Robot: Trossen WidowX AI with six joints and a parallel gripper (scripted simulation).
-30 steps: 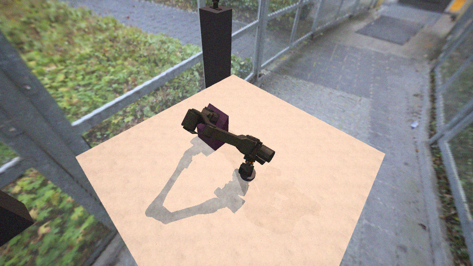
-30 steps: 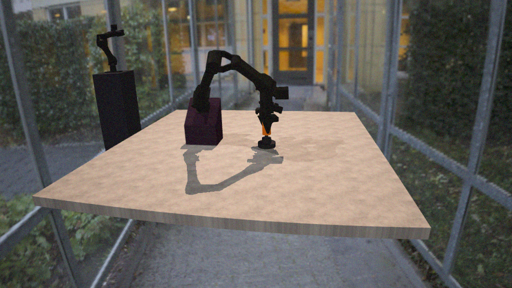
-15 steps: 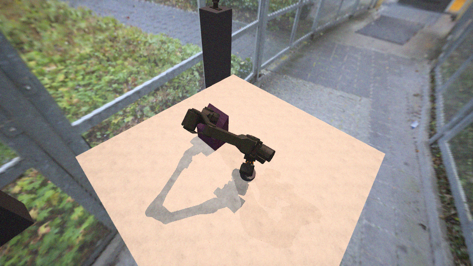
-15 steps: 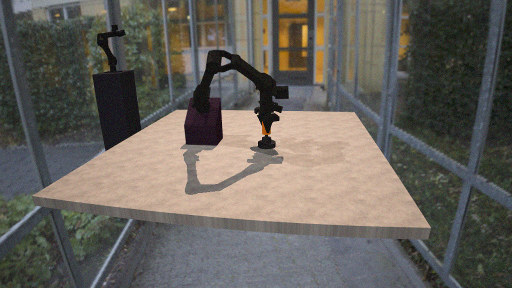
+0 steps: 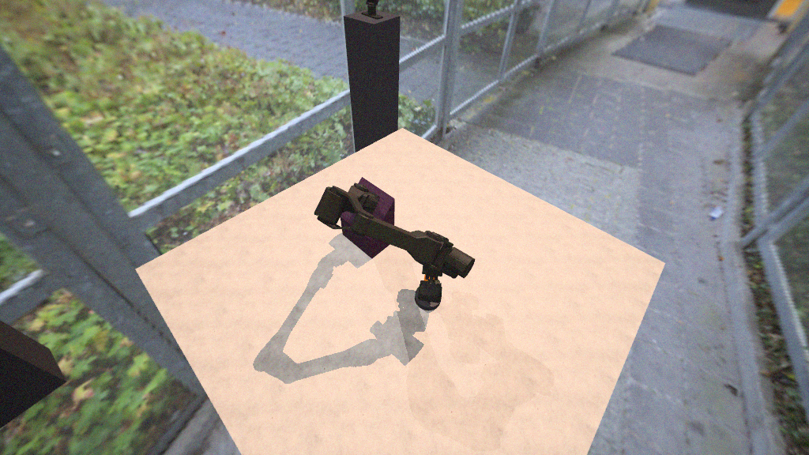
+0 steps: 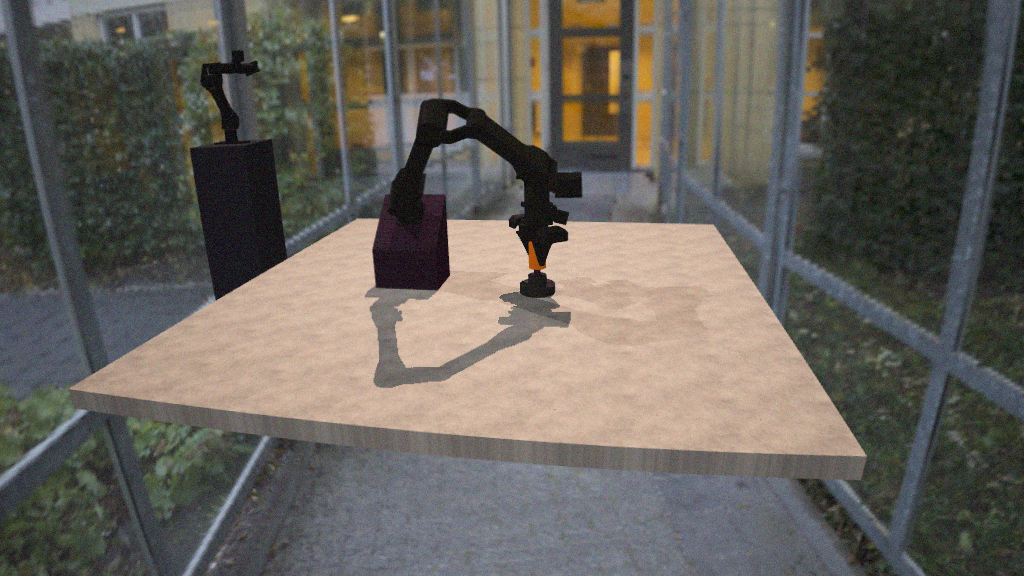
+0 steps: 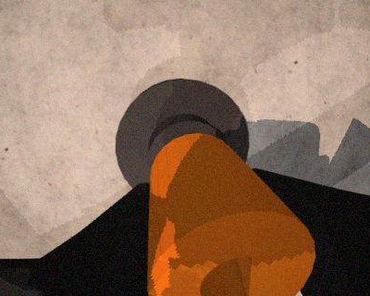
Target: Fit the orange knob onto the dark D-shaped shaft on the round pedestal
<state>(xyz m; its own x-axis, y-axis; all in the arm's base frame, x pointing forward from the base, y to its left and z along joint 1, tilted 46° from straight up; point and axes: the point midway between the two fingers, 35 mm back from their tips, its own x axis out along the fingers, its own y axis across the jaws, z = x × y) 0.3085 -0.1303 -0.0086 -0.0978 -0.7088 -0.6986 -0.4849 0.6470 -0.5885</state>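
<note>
Now: gripper tip 20 mm below the orange knob. Also, from my gripper tip: pedestal (40 mm below).
</note>
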